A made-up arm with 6 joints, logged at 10 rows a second.
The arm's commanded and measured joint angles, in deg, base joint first. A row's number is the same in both.
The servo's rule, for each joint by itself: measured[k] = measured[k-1] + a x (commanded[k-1-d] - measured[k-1]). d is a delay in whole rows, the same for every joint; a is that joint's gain. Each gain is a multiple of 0.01, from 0.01 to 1. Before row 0 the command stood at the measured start. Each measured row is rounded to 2 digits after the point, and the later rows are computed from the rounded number. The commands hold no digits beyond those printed.
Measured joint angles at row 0:
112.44 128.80 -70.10 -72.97 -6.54 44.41
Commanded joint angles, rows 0 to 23:
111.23 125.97 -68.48 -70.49 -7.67 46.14
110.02 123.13 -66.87 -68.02 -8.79 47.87
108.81 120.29 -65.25 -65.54 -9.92 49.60
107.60 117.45 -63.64 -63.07 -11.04 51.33
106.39 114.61 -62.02 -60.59 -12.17 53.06
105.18 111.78 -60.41 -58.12 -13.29 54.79
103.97 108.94 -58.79 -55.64 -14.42 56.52
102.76 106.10 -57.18 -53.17 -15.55 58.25
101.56 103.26 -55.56 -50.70 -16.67 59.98
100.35 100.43 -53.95 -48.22 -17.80 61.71
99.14 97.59 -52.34 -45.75 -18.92 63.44
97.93 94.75 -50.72 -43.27 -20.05 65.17
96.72 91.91 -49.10 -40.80 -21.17 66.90
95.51 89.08 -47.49 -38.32 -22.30 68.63
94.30 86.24 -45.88 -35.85 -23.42 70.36
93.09 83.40 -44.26 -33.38 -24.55 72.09
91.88 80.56 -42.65 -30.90 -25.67 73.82
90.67 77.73 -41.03 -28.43 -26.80 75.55
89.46 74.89 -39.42 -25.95 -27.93 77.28
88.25 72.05 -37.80 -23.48 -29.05 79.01
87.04 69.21 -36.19 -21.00 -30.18 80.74
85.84 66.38 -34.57 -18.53 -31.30 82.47
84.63 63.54 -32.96 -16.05 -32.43 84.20
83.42 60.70 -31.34 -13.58 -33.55 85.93
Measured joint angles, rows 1 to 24:
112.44 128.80 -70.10 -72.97 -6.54 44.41
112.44 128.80 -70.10 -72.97 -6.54 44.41
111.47 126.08 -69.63 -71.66 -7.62 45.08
110.31 123.25 -68.83 -69.73 -8.74 46.17
109.11 120.41 -67.79 -67.51 -9.87 47.51
107.90 117.57 -66.59 -65.16 -10.99 49.00
106.69 114.73 -65.26 -62.74 -12.12 50.58
105.48 111.90 -63.85 -60.29 -13.24 52.22
104.27 109.06 -62.38 -57.83 -14.37 53.90
103.06 106.22 -60.87 -55.36 -15.50 55.60
101.86 103.38 -59.33 -52.89 -16.62 57.31
100.65 100.55 -57.77 -50.41 -17.75 59.03
99.44 97.71 -56.20 -47.94 -18.87 60.75
98.23 94.87 -54.61 -45.46 -20.00 62.47
97.02 92.03 -53.01 -42.99 -21.12 64.20
95.81 89.20 -51.41 -40.51 -22.25 65.93
94.60 86.36 -49.81 -38.04 -23.37 67.66
93.39 83.52 -48.20 -35.57 -24.50 69.39
92.18 80.68 -46.59 -33.09 -25.62 71.12
90.97 77.85 -44.98 -30.62 -26.75 72.85
89.76 75.01 -43.37 -28.14 -27.88 74.58
88.55 72.17 -41.75 -25.67 -29.00 76.31
87.34 69.33 -40.14 -23.19 -30.13 78.04
86.14 66.50 -38.52 -20.72 -31.25 79.77
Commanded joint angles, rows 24 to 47:
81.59 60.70 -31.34 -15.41 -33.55 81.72
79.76 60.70 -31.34 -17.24 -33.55 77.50
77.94 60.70 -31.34 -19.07 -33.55 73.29
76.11 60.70 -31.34 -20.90 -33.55 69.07
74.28 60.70 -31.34 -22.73 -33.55 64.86
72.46 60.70 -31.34 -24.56 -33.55 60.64
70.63 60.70 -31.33 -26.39 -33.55 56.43
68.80 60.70 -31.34 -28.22 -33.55 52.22
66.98 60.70 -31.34 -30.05 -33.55 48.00
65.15 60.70 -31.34 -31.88 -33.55 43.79
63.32 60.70 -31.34 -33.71 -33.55 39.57
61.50 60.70 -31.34 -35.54 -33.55 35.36
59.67 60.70 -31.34 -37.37 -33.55 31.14
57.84 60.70 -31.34 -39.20 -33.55 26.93
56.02 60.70 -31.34 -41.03 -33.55 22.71
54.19 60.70 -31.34 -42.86 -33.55 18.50
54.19 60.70 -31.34 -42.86 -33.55 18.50
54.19 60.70 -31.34 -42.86 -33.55 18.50
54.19 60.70 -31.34 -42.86 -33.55 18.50
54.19 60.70 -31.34 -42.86 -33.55 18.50
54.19 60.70 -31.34 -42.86 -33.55 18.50
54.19 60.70 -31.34 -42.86 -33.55 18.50
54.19 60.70 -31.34 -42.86 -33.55 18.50
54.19 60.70 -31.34 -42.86 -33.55 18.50
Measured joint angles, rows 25 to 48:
84.93 63.66 -36.91 -18.24 -32.38 81.50
83.72 60.82 -35.29 -15.77 -33.50 83.23
82.02 60.70 -34.14 -15.58 -33.55 82.64
80.21 60.70 -33.33 -16.46 -33.55 80.64
78.39 60.70 -32.75 -17.84 -33.55 77.77
76.57 60.70 -32.34 -19.46 -33.55 74.38
74.74 60.70 -32.05 -21.19 -33.55 70.67
72.92 60.70 -31.84 -22.98 -33.55 66.76
71.09 60.70 -31.69 -24.79 -33.55 62.73
69.26 60.70 -31.59 -26.61 -33.55 58.63
67.44 60.70 -31.52 -28.43 -33.55 54.48
65.61 60.70 -31.47 -30.26 -33.55 50.31
63.78 60.70 -31.43 -32.09 -33.55 46.12
61.96 60.70 -31.40 -33.92 -33.55 41.92
60.13 60.70 -31.38 -35.75 -33.55 37.72
58.30 60.70 -31.37 -37.58 -33.55 33.51
56.48 60.70 -31.36 -39.41 -33.55 29.30
54.65 60.70 -31.35 -41.24 -33.55 25.09
54.28 60.70 -31.35 -42.10 -33.55 22.52
54.21 60.70 -31.35 -42.50 -33.55 20.95
54.19 60.70 -31.35 -42.69 -33.55 19.99
54.19 60.70 -31.35 -42.78 -33.55 19.41
54.19 60.70 -31.35 -42.82 -33.55 19.06
54.19 60.70 -31.35 -42.84 -33.55 18.84

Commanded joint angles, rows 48 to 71:
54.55 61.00 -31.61 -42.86 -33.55 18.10
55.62 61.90 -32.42 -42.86 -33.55 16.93
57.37 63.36 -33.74 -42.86 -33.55 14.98
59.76 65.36 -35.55 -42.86 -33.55 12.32
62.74 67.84 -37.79 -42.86 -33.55 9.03
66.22 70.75 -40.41 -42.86 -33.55 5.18
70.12 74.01 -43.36 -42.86 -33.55 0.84
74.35 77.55 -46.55 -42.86 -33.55 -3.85
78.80 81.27 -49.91 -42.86 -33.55 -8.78
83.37 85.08 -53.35 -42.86 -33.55 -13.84
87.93 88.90 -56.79 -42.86 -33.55 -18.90
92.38 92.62 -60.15 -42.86 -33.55 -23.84
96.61 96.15 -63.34 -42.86 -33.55 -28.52
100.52 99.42 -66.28 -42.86 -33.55 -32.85
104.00 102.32 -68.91 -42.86 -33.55 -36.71
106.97 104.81 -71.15 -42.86 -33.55 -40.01
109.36 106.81 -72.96 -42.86 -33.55 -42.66
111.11 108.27 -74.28 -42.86 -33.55 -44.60
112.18 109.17 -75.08 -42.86 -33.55 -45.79
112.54 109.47 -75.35 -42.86 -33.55 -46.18
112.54 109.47 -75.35 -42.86 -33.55 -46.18
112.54 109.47 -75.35 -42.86 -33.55 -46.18
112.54 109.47 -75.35 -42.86 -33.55 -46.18
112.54 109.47 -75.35 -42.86 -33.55 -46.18
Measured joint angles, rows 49 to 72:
54.19 60.70 -31.35 -42.85 -33.55 18.71
54.19 60.70 -31.35 -42.86 -33.55 18.63
54.48 60.99 -31.43 -42.86 -33.55 18.42
55.39 61.86 -31.72 -42.86 -33.55 17.84
56.97 63.30 -32.31 -42.86 -33.55 16.72
59.20 65.28 -33.25 -42.86 -33.55 15.00
62.03 67.74 -34.57 -42.86 -33.55 12.67
65.38 70.63 -36.26 -42.86 -33.55 9.75
69.17 73.87 -38.32 -42.86 -33.55 6.28
73.31 77.40 -40.71 -42.86 -33.55 2.33
77.70 81.12 -43.38 -42.86 -33.55 -2.00
82.24 84.92 -46.27 -42.86 -33.55 -6.62
86.79 88.74 -49.32 -42.86 -33.55 -11.41
91.26 92.46 -52.46 -42.86 -33.55 -16.26
95.54 96.00 -55.62 -42.86 -33.55 -21.04
99.52 99.28 -58.71 -42.86 -33.55 -25.65
103.10 102.20 -61.67 -42.86 -33.55 -29.96
106.20 104.71 -64.42 -42.86 -33.55 -33.88
108.73 106.73 -66.90 -42.86 -33.55 -37.30
110.63 108.21 -69.04 -42.86 -33.55 -40.15
111.87 109.13 -70.79 -42.86 -33.55 -42.35
112.41 109.46 -72.11 -42.86 -33.55 -43.84
112.51 109.47 -73.05 -42.86 -33.55 -44.75
112.53 109.47 -73.72 -42.86 -33.55 -45.31

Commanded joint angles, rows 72 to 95:
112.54 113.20 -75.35 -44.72 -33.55 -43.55
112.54 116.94 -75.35 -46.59 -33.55 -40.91
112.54 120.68 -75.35 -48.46 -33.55 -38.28
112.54 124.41 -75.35 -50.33 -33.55 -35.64
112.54 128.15 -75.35 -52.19 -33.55 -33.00
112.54 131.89 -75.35 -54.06 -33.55 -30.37
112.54 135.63 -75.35 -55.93 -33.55 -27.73
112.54 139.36 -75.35 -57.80 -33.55 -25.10
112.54 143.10 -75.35 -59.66 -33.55 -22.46
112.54 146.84 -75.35 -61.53 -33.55 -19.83
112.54 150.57 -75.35 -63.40 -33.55 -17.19
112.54 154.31 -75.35 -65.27 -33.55 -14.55
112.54 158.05 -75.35 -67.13 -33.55 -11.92
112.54 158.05 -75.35 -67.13 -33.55 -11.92
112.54 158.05 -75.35 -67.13 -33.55 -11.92
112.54 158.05 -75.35 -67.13 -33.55 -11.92
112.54 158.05 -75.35 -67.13 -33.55 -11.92
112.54 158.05 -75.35 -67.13 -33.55 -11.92
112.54 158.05 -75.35 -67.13 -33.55 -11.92
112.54 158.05 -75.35 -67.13 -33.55 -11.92
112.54 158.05 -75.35 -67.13 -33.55 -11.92
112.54 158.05 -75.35 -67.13 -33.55 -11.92
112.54 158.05 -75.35 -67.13 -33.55 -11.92
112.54 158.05 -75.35 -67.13 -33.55 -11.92
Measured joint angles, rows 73 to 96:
112.54 109.47 -74.19 -42.86 -33.55 -45.65
112.54 109.47 -74.53 -42.86 -33.55 -45.86
112.54 113.05 -74.77 -43.85 -33.55 -44.96
112.54 116.78 -74.94 -45.30 -33.55 -43.38
112.54 120.52 -75.06 -46.97 -33.55 -41.39
112.54 124.25 -75.14 -48.75 -33.55 -39.15
112.54 127.99 -75.20 -50.57 -33.55 -36.75
112.54 131.73 -75.24 -52.42 -33.55 -34.26
112.54 135.47 -75.27 -54.28 -33.55 -31.71
112.54 139.20 -75.29 -56.15 -33.55 -29.13
112.54 142.94 -75.31 -58.01 -33.55 -26.53
112.54 146.68 -75.32 -59.88 -33.55 -23.92
112.54 150.41 -75.33 -61.75 -33.55 -21.30
112.54 154.15 -75.34 -63.62 -33.55 -18.67
112.54 157.89 -75.34 -65.48 -33.55 -16.04
112.54 158.04 -75.34 -66.35 -33.55 -14.43
112.54 158.05 -75.34 -66.76 -33.55 -13.45
112.54 158.05 -75.34 -66.96 -33.55 -12.85
112.54 158.05 -75.34 -67.05 -33.55 -12.49
112.54 158.05 -75.34 -67.09 -33.55 -12.27
112.54 158.05 -75.34 -67.11 -33.55 -12.13
112.54 158.05 -75.34 -67.12 -33.55 -12.05
112.54 158.05 -75.34 -67.13 -33.55 -12.00
112.54 158.05 -75.34 -67.13 -33.55 -11.97

